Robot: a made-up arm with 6 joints. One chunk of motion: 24 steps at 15 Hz.
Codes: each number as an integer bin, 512 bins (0 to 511) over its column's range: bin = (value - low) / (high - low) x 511, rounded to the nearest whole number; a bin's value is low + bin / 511 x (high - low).
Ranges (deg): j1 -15..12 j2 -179..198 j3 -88..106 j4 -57..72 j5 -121..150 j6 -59..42
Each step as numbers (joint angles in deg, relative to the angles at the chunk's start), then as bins.
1 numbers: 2.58 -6.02 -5.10 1.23 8.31 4.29
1 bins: 333 234 218 231 244 320
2 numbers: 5.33 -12.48 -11.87 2.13 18.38 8.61
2 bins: 385 226 201 234 263 342
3 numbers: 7.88 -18.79 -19.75 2.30 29.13 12.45
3 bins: 433 217 180 235 283 361
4 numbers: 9.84 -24.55 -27.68 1.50 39.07 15.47
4 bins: 470 209 159 232 302 377
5 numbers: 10.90 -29.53 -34.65 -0.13 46.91 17.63
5 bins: 490 203 141 225 317 388
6 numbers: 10.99 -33.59 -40.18 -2.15 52.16 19.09
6 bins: 492 197 126 217 327 395
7 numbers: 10.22 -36.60 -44.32 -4.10 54.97 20.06
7 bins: 477 193 115 210 332 400
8 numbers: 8.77 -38.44 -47.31 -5.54 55.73 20.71
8 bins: 450 191 107 204 333 403
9 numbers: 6.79 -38.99 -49.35 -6.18 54.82 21.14
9 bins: 412 190 102 201 332 405
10 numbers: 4.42 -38.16 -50.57 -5.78 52.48 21.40
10 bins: 368 191 99 203 327 407
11 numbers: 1.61 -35.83 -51.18 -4.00 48.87 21.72
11 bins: 314 194 97 210 320 408
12 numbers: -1.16 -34.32 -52.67 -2.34 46.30 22.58
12 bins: 262 196 93 217 315 413
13 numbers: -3.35 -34.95 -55.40 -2.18 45.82 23.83
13 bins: 220 195 86 217 315 419
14 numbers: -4.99 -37.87 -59.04 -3.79 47.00 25.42
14 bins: 189 191 76 211 317 427
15 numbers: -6.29 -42.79 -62.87 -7.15 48.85 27.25
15 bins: 165 185 66 197 320 436
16 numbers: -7.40 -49.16 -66.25 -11.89 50.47 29.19
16 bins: 144 176 57 179 323 446
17 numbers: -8.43 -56.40 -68.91 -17.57 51.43 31.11
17 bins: 124 166 50 156 325 456
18 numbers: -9.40 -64.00 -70.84 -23.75 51.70 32.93
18 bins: 106 156 45 132 326 465
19 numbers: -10.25 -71.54 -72.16 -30.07 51.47 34.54
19 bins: 90 146 42 107 325 473
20 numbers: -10.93 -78.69 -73.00 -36.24 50.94 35.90
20 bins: 77 136 40 82 324 480
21 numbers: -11.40 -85.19 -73.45 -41.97 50.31 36.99
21 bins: 68 127 38 60 323 486
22 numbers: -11.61 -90.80 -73.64 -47.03 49.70 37.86
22 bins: 64 120 38 39 322 490
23 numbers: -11.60 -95.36 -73.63 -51.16 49.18 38.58
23 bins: 64 113 38 23 321 494
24 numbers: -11.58 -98.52 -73.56 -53.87 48.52 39.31
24 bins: 65 109 38 12 320 497
